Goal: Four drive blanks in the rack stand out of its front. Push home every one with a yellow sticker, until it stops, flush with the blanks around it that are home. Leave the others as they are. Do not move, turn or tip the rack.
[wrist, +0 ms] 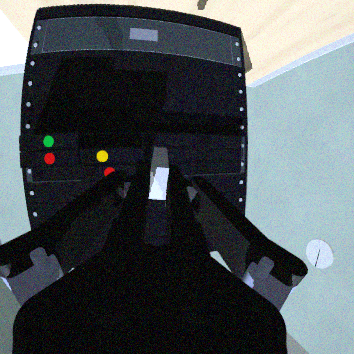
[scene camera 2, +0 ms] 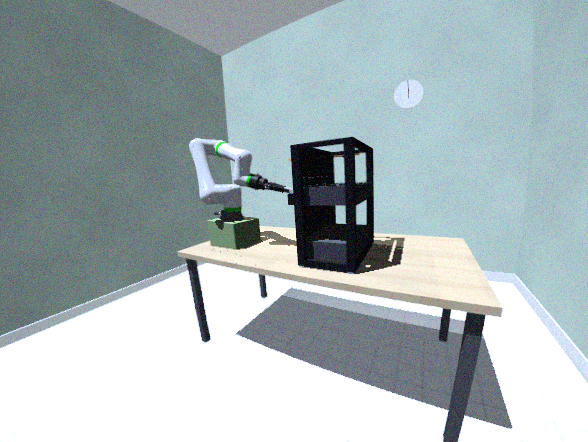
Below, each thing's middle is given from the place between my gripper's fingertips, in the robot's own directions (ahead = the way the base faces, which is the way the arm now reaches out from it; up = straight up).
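Scene:
I am looking at the black rack [scene camera 2: 318, 236], and my gripper is at this moment 60 mm above it and 260 mm short of it.

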